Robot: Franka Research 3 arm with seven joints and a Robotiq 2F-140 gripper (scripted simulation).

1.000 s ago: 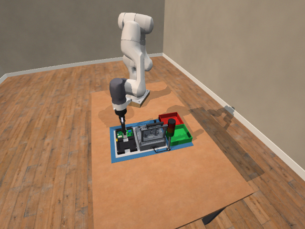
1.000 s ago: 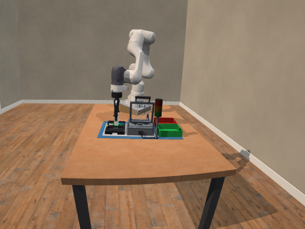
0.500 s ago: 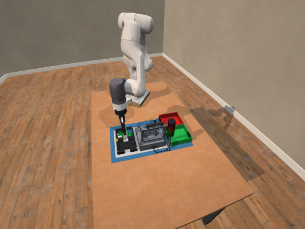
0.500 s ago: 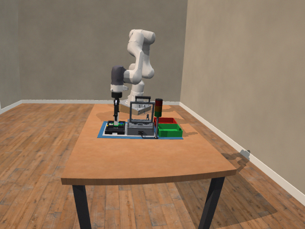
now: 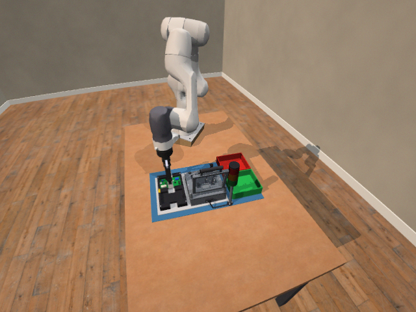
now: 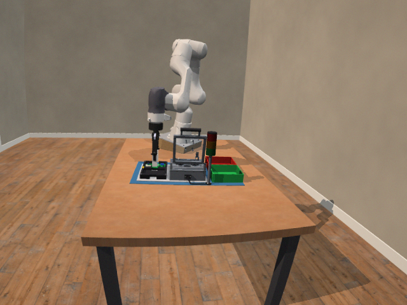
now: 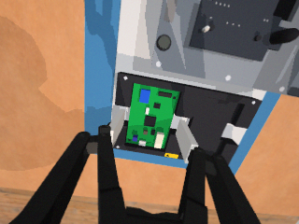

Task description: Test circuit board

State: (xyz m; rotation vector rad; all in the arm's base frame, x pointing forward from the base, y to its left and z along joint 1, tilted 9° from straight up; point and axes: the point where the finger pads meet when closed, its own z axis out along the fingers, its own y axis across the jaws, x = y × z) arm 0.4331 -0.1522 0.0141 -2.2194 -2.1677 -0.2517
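The green circuit board is 40 mm below my hand. From my hand the other things lie so: tester lid: 190 mm ahead, 170 mm to the left, 130 mm above; then red bin: 370 mm to the left, 40 mm below, 40 mm behind; then dark plate: 170 mm to the left, 70 mm ahead, 10 mm above.
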